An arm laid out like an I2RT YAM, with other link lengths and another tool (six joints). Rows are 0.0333 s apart.
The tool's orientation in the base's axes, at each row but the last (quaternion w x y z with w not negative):
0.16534 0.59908 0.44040 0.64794
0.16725 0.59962 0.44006 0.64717
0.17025 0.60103 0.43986 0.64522
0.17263 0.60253 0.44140 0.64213
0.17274 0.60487 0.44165 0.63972
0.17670 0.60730 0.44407 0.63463
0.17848 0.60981 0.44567 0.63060
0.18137 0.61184 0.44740 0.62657
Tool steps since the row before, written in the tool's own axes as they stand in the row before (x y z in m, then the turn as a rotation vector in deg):
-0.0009 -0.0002 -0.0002 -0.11 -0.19 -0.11
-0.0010 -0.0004 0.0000 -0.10 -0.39 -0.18
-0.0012 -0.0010 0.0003 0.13 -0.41 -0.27
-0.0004 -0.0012 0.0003 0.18 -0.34 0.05
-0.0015 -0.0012 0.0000 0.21 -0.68 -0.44
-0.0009 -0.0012 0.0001 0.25 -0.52 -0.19
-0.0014 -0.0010 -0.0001 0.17 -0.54 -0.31
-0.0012 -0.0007 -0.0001 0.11 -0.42 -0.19
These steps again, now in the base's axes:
0.0000 -0.0006 -0.0007 -0.14 -0.02 -0.20
0.0001 -0.0005 -0.0009 -0.27 0.08 -0.34
0.0002 -0.0002 -0.0016 -0.41 0.23 -0.21
0.0000 0.0005 -0.0012 -0.10 0.34 -0.16
-0.0001 -0.0005 -0.0019 -0.66 0.38 -0.34
-0.0001 0.0000 -0.0015 -0.39 0.41 -0.23
-0.0001 -0.0006 -0.0016 -0.49 0.31 -0.27
-0.0001 -0.0006 -0.0013 -0.33 0.25 -0.23

